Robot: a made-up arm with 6 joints.
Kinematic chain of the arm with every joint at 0, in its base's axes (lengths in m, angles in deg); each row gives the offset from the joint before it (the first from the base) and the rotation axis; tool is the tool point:
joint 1: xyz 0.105 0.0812 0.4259 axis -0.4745 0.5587 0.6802
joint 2: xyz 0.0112 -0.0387 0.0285 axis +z
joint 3: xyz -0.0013 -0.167 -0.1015 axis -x
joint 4: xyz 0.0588 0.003 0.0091 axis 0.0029 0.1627 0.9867
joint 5: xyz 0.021 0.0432 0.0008 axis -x
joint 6: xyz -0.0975 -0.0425 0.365 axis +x
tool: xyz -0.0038 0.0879 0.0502
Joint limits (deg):
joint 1: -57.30..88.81
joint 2: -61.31..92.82
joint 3: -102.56..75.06
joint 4: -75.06..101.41
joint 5: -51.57..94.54
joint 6: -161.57..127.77
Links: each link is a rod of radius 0.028 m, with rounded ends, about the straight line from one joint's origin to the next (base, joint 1, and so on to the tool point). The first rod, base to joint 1, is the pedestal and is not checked.
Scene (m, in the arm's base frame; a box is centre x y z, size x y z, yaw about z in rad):
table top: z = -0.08
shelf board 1: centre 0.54 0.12 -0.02 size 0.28 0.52 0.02 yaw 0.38
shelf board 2: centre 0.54 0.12 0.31 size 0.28 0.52 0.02 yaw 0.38
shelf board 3: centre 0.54 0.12 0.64 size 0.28 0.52 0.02 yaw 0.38
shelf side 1: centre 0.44 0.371 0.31 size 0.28 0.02 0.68 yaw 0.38
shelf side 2: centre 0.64 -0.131 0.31 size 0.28 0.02 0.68 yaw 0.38
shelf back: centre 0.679 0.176 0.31 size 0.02 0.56 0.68 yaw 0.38
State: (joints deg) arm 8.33 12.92 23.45 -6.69 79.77 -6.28
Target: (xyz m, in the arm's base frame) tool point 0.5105 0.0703 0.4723
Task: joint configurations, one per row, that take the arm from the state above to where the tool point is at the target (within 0.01 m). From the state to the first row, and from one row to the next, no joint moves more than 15 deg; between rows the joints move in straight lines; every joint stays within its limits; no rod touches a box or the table.
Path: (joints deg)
1: 5.57 0.91 15.41 -5.08 73.40 -8.85
2: 2.80 -11.10 7.37 -3.47 67.03 -11.42
3: 0.04 -23.12 -0.67 -1.86 60.66 -13.98
4: -9.42 -29.18 0.89 -6.91 62.59 -25.82
5: -18.87 -35.24 2.46 -11.95 64.52 -37.65
6: -28.33 -41.30 4.02 -17.00 66.44 -49.49
7: -37.78 -47.37 5.58 -22.05 68.37 -61.32
8: -33.98 -40.43 6.06 -27.91 69.71 -48.77
9: -30.18 -33.49 6.53 -33.77 71.06 -36.23
10: -26.38 -26.55 7.00 -39.63 72.41 -23.68
11: -22.58 -19.62 7.47 -45.49 73.76 -11.13
12: -18.78 -12.68 7.94 -51.35 75.11 1.42

